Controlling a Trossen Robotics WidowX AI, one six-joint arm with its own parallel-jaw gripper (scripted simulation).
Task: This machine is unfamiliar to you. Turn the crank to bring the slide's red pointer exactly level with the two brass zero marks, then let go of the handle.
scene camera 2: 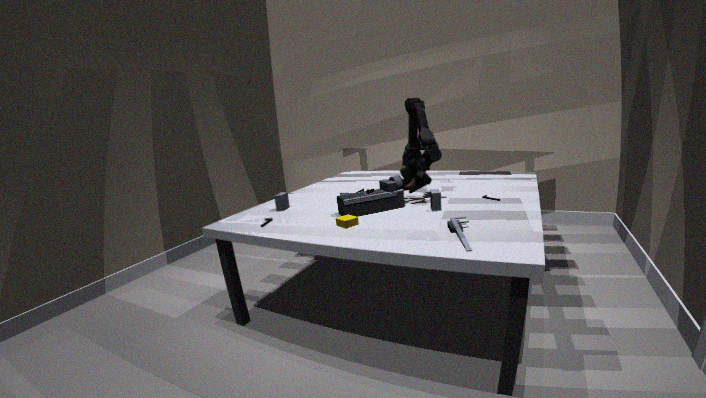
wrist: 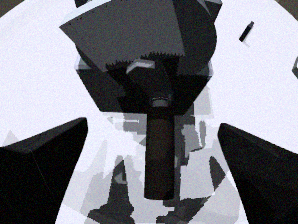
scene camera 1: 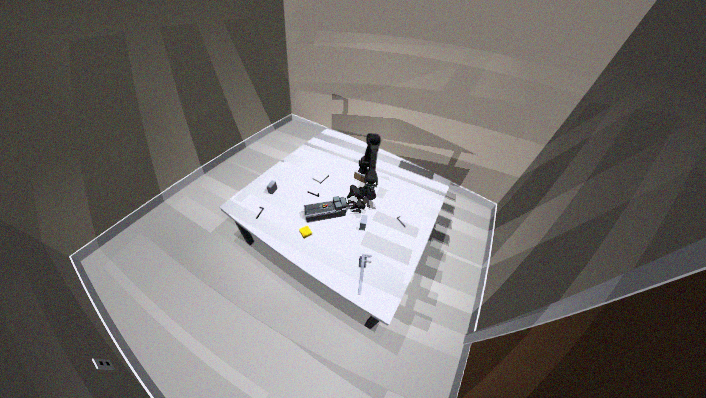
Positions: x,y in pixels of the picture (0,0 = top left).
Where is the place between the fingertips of my gripper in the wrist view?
155,127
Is my gripper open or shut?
Open.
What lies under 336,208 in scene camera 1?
A machine.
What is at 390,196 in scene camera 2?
A machine.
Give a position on a machine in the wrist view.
188,74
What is my gripper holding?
Nothing.
